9 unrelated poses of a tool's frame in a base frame.
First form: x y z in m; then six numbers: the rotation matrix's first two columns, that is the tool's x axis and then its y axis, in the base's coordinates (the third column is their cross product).
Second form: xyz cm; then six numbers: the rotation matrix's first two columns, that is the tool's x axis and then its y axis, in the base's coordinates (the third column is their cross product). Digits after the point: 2 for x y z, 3 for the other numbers.
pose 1, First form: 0.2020 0.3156 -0.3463 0.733 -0.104 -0.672 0.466 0.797 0.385
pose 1, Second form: 20.20 31.56 -34.63 0.733 -0.104 -0.672 0.466 0.797 0.385
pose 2, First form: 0.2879 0.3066 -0.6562 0.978 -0.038 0.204 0.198 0.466 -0.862
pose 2, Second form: 28.79 30.66 -65.62 0.978 -0.038 0.204 0.198 0.466 -0.862
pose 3, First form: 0.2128 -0.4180 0.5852 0.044 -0.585 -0.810 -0.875 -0.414 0.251
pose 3, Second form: 21.28 -41.80 58.52 0.044 -0.585 -0.810 -0.875 -0.414 0.251
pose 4, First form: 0.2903 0.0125 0.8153 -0.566 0.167 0.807 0.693 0.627 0.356
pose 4, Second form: 29.03 1.25 81.53 -0.566 0.167 0.807 0.693 0.627 0.356
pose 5, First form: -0.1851 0.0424 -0.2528 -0.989 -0.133 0.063 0.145 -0.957 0.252
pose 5, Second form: -18.51 4.24 -25.28 -0.989 -0.133 0.063 0.145 -0.957 0.252
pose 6, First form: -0.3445 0.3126 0.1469 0.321 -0.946 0.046 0.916 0.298 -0.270
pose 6, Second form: -34.45 31.26 14.69 0.321 -0.946 0.046 0.916 0.298 -0.270
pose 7, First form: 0.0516 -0.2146 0.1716 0.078 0.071 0.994 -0.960 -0.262 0.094
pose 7, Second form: 5.16 -21.46 17.16 0.078 0.071 0.994 -0.960 -0.262 0.094
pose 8, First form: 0.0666 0.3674 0.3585 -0.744 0.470 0.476 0.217 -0.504 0.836
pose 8, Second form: 6.66 36.74 35.85 -0.744 0.470 0.476 0.217 -0.504 0.836
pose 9, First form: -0.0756 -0.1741 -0.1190 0.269 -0.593 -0.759 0.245 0.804 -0.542
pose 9, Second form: -7.56 -17.41 -11.90 0.269 -0.593 -0.759 0.245 0.804 -0.542
